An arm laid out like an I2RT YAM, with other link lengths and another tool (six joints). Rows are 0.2 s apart.
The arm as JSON. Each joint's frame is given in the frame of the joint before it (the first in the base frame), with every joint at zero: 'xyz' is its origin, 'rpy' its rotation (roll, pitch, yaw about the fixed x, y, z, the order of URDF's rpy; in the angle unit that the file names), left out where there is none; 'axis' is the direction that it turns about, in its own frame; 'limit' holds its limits. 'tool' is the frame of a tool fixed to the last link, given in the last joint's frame.
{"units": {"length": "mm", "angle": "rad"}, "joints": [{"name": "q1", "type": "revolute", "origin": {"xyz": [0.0, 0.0, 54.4]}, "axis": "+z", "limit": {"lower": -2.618, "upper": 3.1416}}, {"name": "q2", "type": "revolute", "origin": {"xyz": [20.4, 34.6, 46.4], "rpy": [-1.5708, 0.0, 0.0]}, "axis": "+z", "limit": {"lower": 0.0, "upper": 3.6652}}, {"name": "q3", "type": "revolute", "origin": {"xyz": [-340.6, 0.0, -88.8], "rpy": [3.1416, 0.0, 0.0]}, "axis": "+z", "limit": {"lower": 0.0, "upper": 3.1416}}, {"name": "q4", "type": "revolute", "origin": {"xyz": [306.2, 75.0, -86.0]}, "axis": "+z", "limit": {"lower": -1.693, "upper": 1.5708}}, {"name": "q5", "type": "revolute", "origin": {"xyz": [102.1, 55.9, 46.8], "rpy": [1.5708, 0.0, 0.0]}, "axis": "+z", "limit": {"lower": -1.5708, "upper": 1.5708}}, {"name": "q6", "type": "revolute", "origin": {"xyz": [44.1, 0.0, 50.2], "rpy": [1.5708, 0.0, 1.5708]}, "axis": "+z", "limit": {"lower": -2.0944, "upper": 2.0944}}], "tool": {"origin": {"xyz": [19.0, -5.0, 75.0], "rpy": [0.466, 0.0, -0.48]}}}
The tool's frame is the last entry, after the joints.
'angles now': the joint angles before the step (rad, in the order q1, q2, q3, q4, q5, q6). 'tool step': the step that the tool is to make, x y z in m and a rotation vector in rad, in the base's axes. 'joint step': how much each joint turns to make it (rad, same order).
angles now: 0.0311 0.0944 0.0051 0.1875 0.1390 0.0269
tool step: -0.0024 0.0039 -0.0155 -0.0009 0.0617 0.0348
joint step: -0.0003 -0.0636 -0.0005 -0.1253 -0.0350 0.0034
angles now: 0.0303 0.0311 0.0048 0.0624 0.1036 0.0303
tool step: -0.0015 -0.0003 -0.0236 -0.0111 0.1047 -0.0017
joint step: -0.0009 -0.0280 -0.0002 -0.1320 0.0010 -0.0080
